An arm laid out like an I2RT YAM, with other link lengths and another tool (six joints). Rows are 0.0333 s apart.
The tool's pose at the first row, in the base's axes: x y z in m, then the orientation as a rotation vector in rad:
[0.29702 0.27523 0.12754 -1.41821 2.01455 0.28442]
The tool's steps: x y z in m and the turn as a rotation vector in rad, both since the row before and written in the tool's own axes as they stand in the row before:
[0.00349 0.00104 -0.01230 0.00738 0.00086 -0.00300]
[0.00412 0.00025 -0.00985 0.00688 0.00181 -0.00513]
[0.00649 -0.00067 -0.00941 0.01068 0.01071 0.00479]
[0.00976 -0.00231 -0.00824 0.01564 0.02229 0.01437]
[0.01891 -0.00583 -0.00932 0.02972 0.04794 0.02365]
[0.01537 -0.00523 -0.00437 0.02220 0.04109 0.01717]
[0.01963 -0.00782 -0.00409 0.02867 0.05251 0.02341]
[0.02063 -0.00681 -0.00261 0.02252 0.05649 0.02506]
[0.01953 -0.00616 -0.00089 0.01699 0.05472 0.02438]
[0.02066 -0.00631 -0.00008 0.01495 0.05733 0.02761]
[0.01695 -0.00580 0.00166 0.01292 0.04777 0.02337]
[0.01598 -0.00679 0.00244 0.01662 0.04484 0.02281]
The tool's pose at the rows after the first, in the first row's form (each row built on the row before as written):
[0.29068 0.26661 0.13461 -1.41693 2.01202 0.27485]
[0.28580 0.25850 0.13956 -1.41839 2.00868 0.26426]
[0.28141 0.24847 0.14291 -1.41138 2.01947 0.24816]
[0.27815 0.23594 0.14381 -1.39626 2.04595 0.22331]
[0.27516 0.21444 0.14111 -1.37227 2.09735 0.17033]
[0.27370 0.19816 0.13717 -1.35578 2.13903 0.12653]
[0.27267 0.17732 0.13191 -1.33168 2.19233 0.07000]
[0.27009 0.15653 0.12560 -1.30883 2.25054 0.01735]
[0.26710 0.13732 0.11911 -1.28759 2.30750 -0.02911]
[0.26315 0.11719 0.11234 -1.26276 2.36859 -0.07475]
[0.26023 0.10055 0.10616 -1.24013 2.41897 -0.11393]
[0.25812 0.08410 0.10047 -1.21472 2.46461 -0.15645]

